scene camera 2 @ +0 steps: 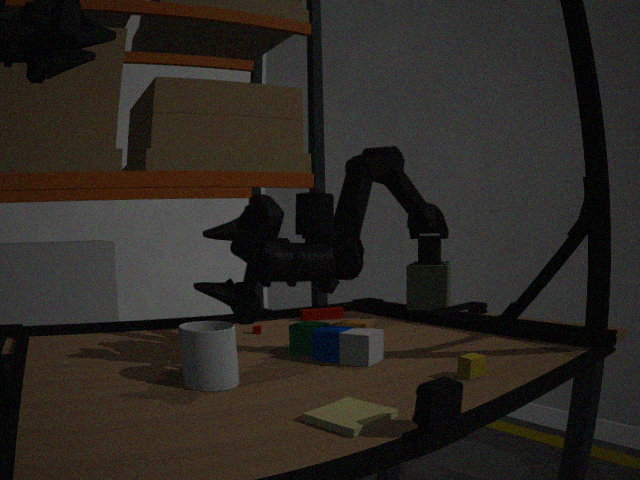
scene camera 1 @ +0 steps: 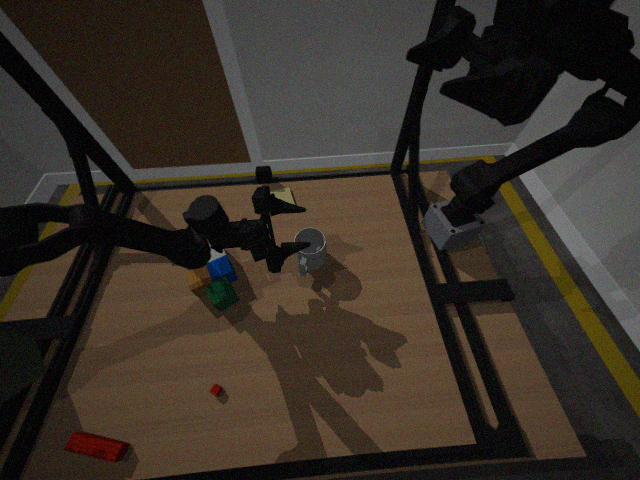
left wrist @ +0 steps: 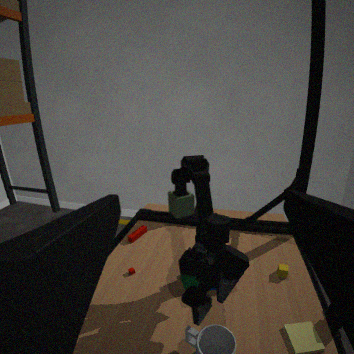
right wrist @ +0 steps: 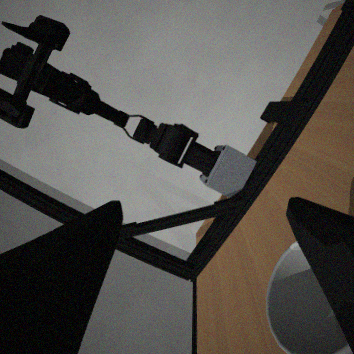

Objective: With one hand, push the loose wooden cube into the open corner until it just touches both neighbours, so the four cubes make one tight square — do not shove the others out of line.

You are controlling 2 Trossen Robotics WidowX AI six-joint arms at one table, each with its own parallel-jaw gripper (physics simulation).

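A green cube (scene camera 1: 222,293) (scene camera 2: 305,336) (left wrist: 189,281), a blue cube (scene camera 1: 221,267) (scene camera 2: 325,345), an orange cube (scene camera 1: 197,280) (scene camera 2: 354,324) and a white cube (scene camera 1: 217,254) (scene camera 2: 361,347) stand close together on the table. In scene camera 1 the green cube looks turned against the blue one. The right arm partly hides the white and orange cubes there; contact gaps are unclear. My right gripper (scene camera 1: 307,226) (scene camera 2: 200,259) (right wrist: 204,207) is open and empty, above the table near the mug, away from the cubes. My left gripper (scene camera 1: 424,72) (scene camera 2: 104,45) is open and empty, high up.
A grey mug (scene camera 1: 311,250) (scene camera 2: 209,356) (left wrist: 216,341) stands beside the cubes. A yellow pad (scene camera 2: 348,414) (left wrist: 303,337), small yellow cube (scene camera 2: 471,365) (left wrist: 283,271), tiny red cube (scene camera 1: 215,390) and red bar (scene camera 1: 97,446) lie farther off. A dark frame (scene camera 1: 449,330) borders the table.
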